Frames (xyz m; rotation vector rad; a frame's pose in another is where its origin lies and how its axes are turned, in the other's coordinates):
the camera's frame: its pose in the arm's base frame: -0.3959 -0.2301 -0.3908 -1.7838 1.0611 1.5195
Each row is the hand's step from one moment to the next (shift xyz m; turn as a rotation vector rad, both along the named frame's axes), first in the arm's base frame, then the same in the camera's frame.
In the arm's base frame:
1: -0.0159 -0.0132 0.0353 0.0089 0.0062 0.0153
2: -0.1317 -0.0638 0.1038 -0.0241 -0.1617 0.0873
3: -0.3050 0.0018 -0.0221 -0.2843 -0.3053 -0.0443
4: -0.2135 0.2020 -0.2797 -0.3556 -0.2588 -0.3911
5: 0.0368 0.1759 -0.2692 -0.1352 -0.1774 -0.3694
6: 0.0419 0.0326 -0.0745 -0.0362 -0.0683 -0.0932
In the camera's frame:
1: -0.0324 0.0231 -0.0094 -0.0159 -0.0097 -0.0027
2: -0.0939 0.1529 -0.0031 -0.0526 0.1124 -0.1376
3: 0.0079 0.2552 0.1682 0.0946 0.3985 -0.0910
4: 0.2218 0.0527 0.3356 0.4206 0.4081 0.0544
5: 0.2279 -0.1443 0.1788 0.3920 0.1804 -0.0003
6: 0.0678 -0.0583 0.0194 0.1037 0.0597 -0.0183

